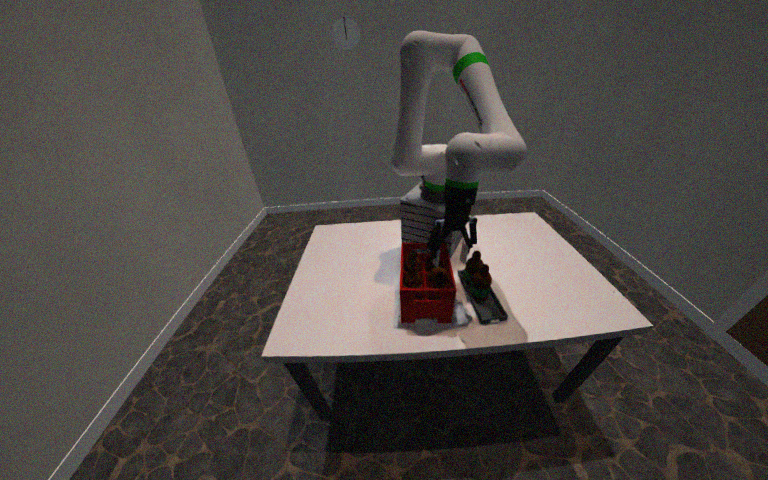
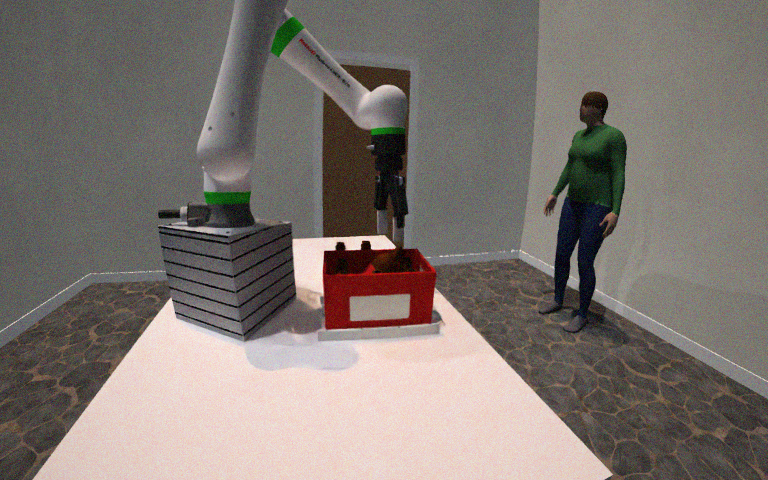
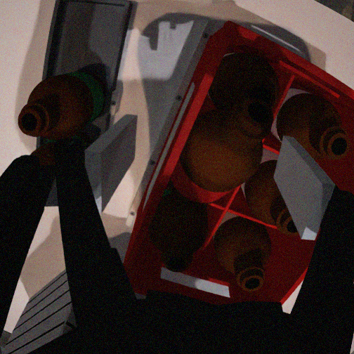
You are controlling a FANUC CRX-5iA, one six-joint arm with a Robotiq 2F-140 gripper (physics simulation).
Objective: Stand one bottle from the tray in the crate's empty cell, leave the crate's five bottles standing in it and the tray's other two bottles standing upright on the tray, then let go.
Labels:
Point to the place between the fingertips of the gripper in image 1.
449,263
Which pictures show the gripper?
Image 1, image 2 and image 3: all of them.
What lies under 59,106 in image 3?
A bottle.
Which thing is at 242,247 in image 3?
A bottle.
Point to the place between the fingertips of the gripper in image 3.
207,146

